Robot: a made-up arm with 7 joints. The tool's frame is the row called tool.
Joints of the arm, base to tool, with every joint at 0 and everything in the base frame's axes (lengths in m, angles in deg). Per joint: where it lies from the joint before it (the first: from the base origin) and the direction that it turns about. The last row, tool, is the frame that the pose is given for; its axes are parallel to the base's.
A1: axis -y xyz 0 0.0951 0
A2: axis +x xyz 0 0.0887 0
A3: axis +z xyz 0 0 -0.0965
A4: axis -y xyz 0 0 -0.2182
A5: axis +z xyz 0 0 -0.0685
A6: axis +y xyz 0 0 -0.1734
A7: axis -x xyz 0 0 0
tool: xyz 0 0 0
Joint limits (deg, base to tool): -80..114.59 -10..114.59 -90..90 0..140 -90..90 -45..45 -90..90
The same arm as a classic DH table. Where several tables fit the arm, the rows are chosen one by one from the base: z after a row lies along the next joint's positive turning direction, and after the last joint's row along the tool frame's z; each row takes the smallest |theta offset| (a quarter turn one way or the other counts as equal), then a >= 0, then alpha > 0; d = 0 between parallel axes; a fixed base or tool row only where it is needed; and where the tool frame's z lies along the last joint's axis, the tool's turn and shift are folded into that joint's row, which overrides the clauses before.
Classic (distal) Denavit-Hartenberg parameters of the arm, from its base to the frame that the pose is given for. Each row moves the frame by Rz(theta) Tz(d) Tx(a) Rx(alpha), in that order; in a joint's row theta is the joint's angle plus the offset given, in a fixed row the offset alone. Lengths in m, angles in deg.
base (fixed): theta offset 0; d 0; a 0; alpha 90
A1: theta offset 90; d -0.1838; a 0; alpha 90
A2: theta offset 90; d 0; a 0; alpha 90
A3: theta offset 90; d -0.3147; a 0; alpha 90
A4: theta offset 0; d 0; a 0; alpha -90
A5: theta offset 0; d -0.2419; a 0; alpha -90
A6: theta offset -90; d 0; a 0; alpha 90
A7: theta offset 90; d 0; a 0; alpha 90
tool (fixed): theta offset -90; d 0; a 0; alpha 0
Joint limits (deg, base to tool): -80..114.59 -10..114.59 -90..90 0..140 -90..90 -45..45 -90..90

